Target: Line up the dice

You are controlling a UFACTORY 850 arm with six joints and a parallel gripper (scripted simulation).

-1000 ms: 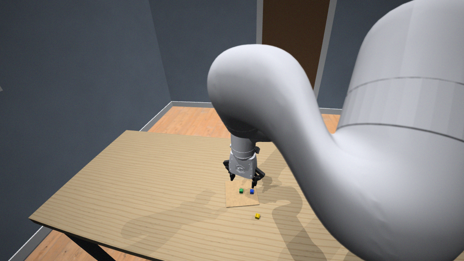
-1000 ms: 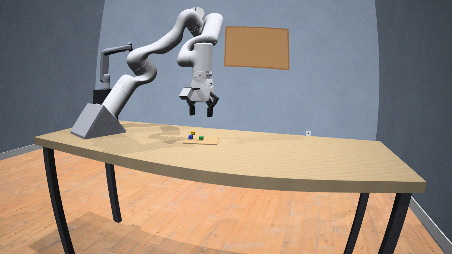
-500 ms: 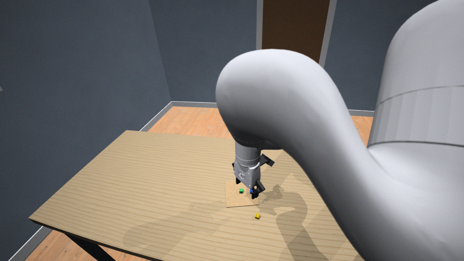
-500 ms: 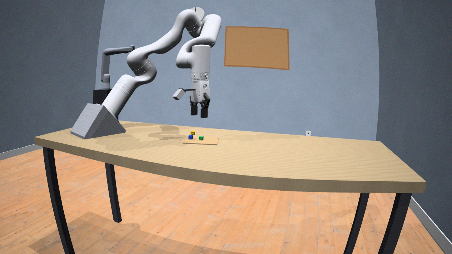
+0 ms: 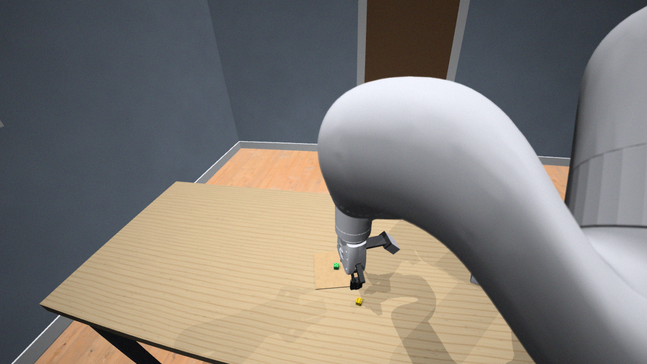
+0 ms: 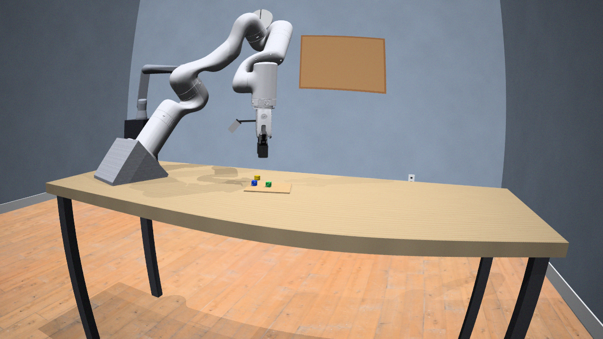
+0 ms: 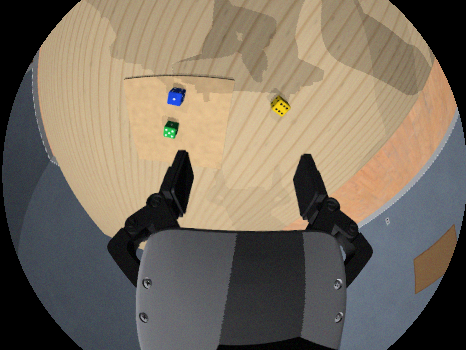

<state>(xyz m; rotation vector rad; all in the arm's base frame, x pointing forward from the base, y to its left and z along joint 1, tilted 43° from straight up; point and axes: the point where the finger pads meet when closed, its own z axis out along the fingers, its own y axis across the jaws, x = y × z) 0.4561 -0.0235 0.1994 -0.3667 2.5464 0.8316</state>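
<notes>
Right now my hand is 90 mm above the yellow die, 30 mm to the right of it and 30 mm past it. Also, from my hand: blue die (90 mm below, 80 mm to the right); then tan mat (100 mm below, 80 mm to the right, 50 mm ahead); then green die (90 mm below, 80 mm to the right, 50 mm ahead).
</notes>
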